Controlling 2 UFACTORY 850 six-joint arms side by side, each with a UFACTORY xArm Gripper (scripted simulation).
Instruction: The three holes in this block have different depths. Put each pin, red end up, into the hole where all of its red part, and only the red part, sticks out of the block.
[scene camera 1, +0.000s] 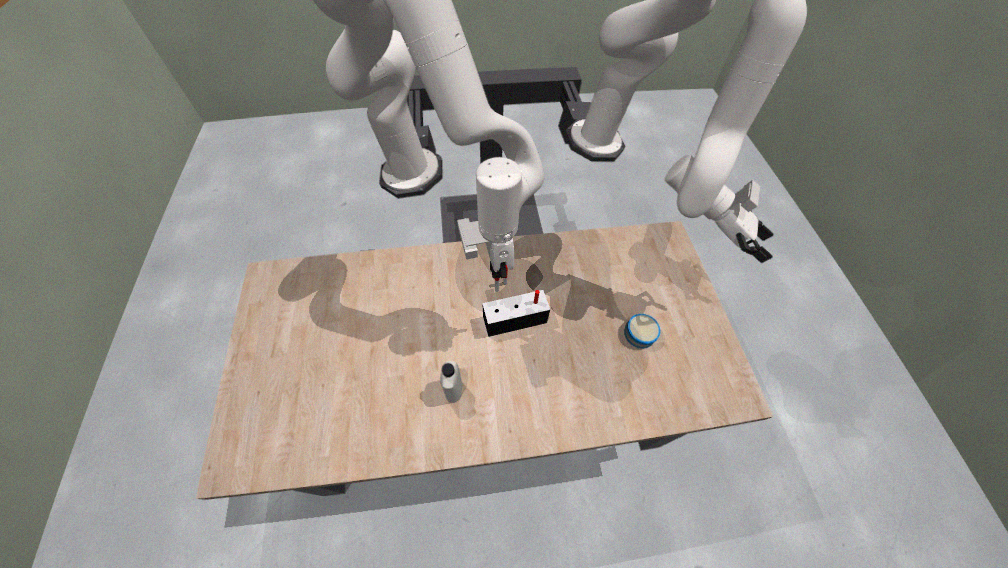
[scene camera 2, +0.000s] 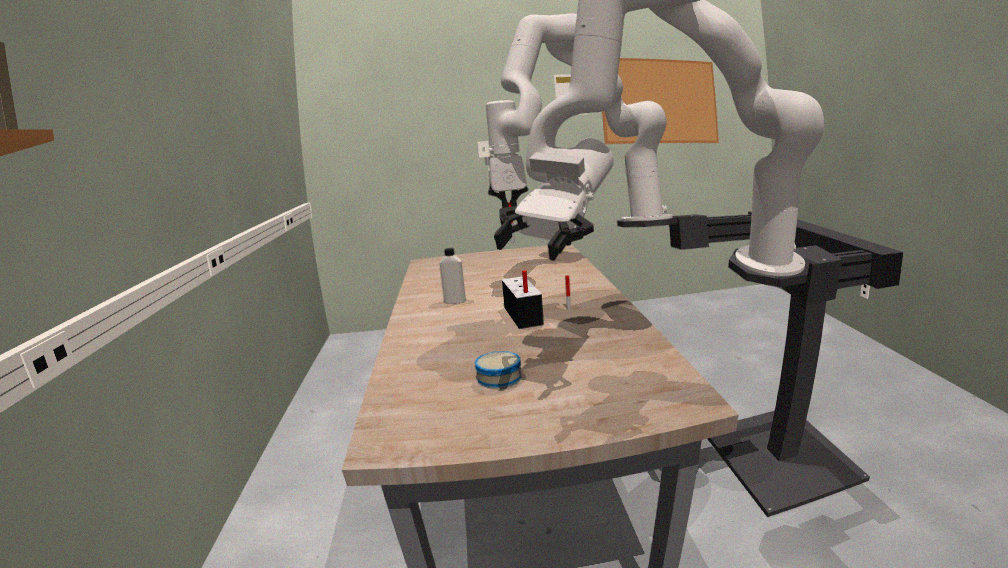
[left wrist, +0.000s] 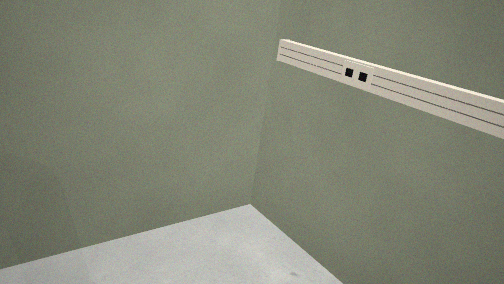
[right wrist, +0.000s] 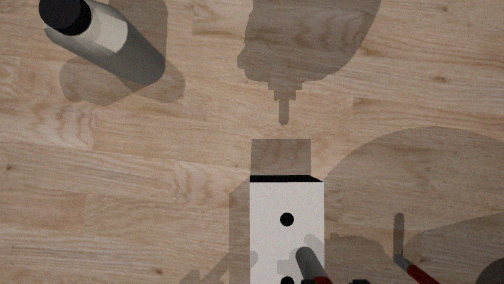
Path:
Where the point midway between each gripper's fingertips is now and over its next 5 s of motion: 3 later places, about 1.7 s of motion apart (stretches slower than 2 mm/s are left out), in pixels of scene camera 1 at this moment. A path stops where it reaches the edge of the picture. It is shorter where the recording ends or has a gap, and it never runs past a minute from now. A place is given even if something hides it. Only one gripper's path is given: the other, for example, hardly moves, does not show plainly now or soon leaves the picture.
My right gripper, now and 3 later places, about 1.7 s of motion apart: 497, 273; 497, 294; 497, 296; 497, 299

